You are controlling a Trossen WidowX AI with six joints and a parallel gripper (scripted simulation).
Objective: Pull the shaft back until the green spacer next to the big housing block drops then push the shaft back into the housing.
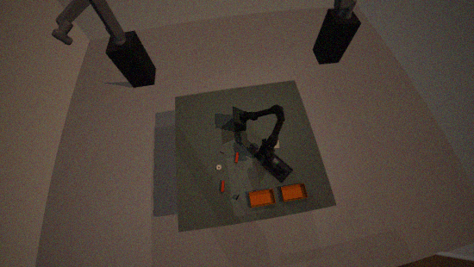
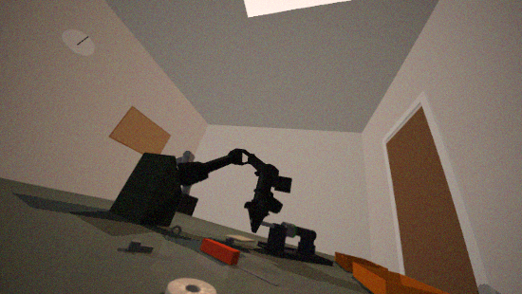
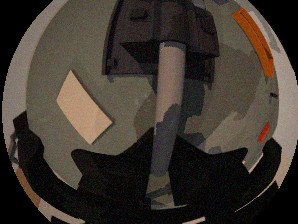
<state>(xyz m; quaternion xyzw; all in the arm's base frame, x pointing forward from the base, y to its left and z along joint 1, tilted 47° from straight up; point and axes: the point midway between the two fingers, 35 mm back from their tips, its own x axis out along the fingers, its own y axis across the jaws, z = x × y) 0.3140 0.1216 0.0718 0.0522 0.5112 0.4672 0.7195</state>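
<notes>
The grey shaft is 7 cm ahead of my gripper tip, 5 cm to the left of it and 3 cm above it. Also, from my gripper tip: white ring 7 cm ahead, 40 cm to the right, 4 cm below; then beige card 8 cm behind, 11 cm to the left, 4 cm below; then greenish spacer 12 cm ahead, 9 cm to the left, 3 cm above.
</notes>
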